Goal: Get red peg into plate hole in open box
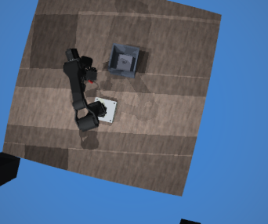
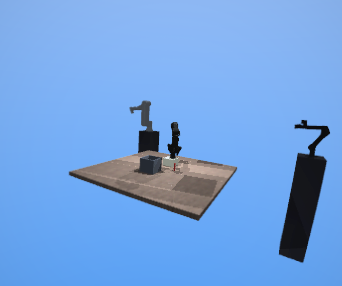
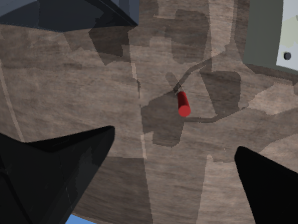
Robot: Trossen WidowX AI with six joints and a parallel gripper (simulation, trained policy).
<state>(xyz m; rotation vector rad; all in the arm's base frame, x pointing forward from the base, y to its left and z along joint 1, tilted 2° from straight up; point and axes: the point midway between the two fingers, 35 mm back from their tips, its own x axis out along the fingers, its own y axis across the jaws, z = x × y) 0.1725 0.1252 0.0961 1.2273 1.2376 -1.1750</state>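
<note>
Right now my gripper tip is 110 mm above the red peg and 10 mm past it.
</note>
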